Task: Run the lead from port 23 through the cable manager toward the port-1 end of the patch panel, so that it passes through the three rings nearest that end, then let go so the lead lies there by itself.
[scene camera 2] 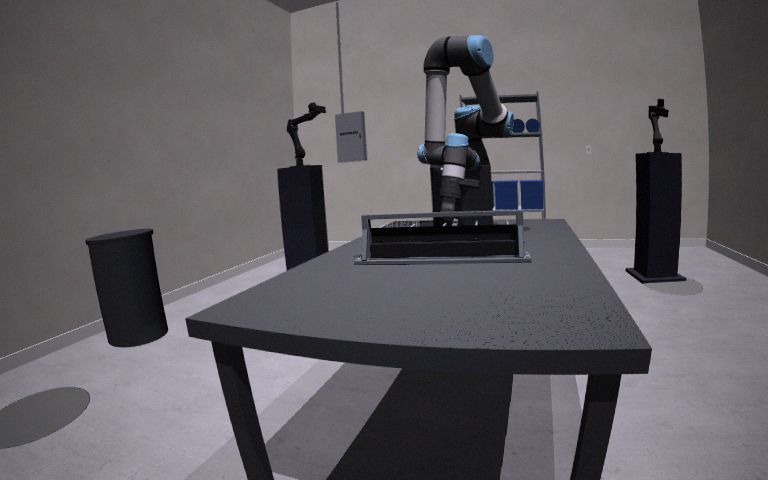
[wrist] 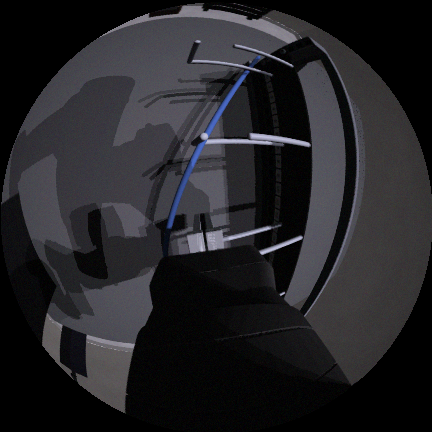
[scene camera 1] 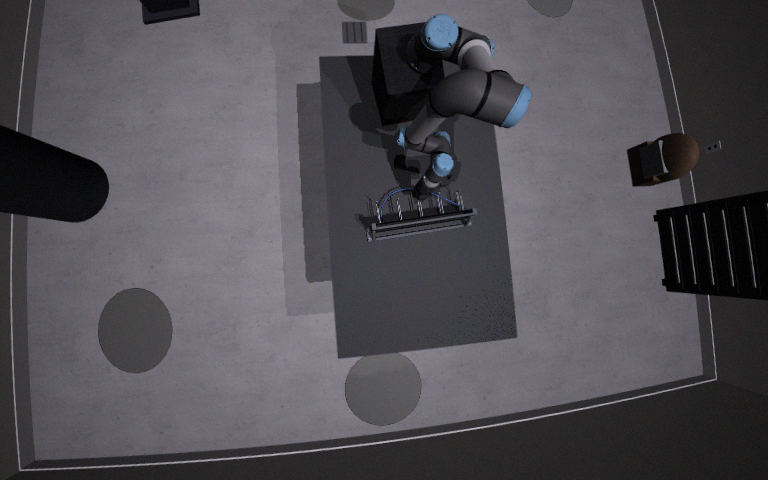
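Note:
The blue lead arcs on the robot's side of the patch panel, its ends near opposite ends of the panel. White open rings of the cable manager stick out from it. In the wrist view, the lead runs between the rods of the far ring and crosses at the tip of the middle ring; whether it is inside that one is unclear. My gripper is shut and empty, near a nearer ring. The lead passes left of the fingers and disappears behind the gripper body.
The panel's grey frame stands on the dark table. Its upper rail runs along the side away from the arm. The robot's dark pedestal is behind the arm.

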